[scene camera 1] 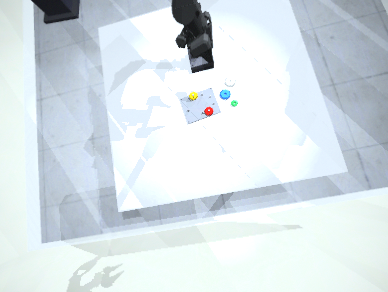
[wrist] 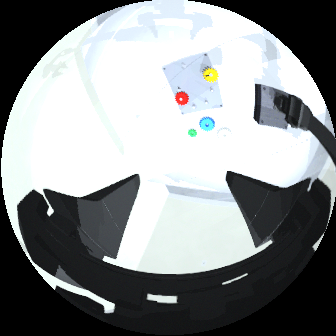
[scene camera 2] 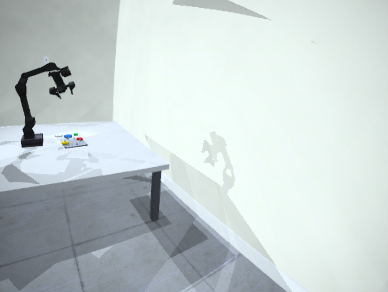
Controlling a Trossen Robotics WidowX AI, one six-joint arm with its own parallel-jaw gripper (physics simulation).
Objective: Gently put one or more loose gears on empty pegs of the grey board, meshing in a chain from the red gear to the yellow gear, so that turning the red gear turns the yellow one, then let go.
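Frame: origin at the arm's base, x back, y left, z down, level; centimetres.
Seen in the pictures: gripper, fingertip midpoint: (scene camera 1: pixel 212 56) (wrist: pixel 183 176) (scene camera 2: pixel 66 97); arm's base, link origin: (wrist: pixel 281 103) (scene camera 2: pixel 29 137).
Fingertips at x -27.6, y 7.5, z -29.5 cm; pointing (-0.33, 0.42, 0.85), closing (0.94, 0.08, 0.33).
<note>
Offsets run from my fingertips to a thing's middle. "spot": to the spot under its first point. Level surfaces: height alone.
The grey board {dx -3.4, dy -7.2, dz +33.6 cm} (scene camera 1: pixel 192 116) (wrist: pixel 175 74) lies flat on the table, with several bare pegs. The red gear {dx -8.4, dy -1.7, dz +33.5 cm} (scene camera 1: pixel 209 111) (scene camera 2: pixel 79 139) (wrist: pixel 182 98) and the yellow gear {spot: dx +1.2, dy -10.5, dz +32.4 cm} (scene camera 1: pixel 193 96) (scene camera 2: pixel 65 143) (wrist: pixel 210 75) sit on it, apart from each other. Beside the board lie a blue gear {dx +1.5, dy +8.6, dz +34.3 cm} (scene camera 1: pixel 225 94) (scene camera 2: pixel 68 136) (wrist: pixel 207 124), a smaller green gear {dx -4.6, dy +13.6, dz +34.3 cm} (scene camera 1: pixel 234 103) (scene camera 2: pixel 76 134) (wrist: pixel 192 132) and a white gear {dx +9.4, dy +12.3, dz +34.3 cm} (scene camera 1: pixel 230 82) (wrist: pixel 224 132), faint against the table. My gripper (scene camera 2: pixel 66 96) (wrist: pixel 183 176) is wide open and empty, high above the table. In scene camera 1 its fingers are hard to make out.
The white table {dz +35.1 cm} (scene camera 1: pixel 160 175) (scene camera 2: pixel 125 150) (wrist: pixel 125 105) carries the board and gears. The arm's dark base (scene camera 1: pixel 202 64) (scene camera 2: pixel 32 140) (wrist: pixel 271 107) stands near the board and the white gear. A wall (scene camera 2: pixel 250 100) rises beyond the table in scene camera 2.
</note>
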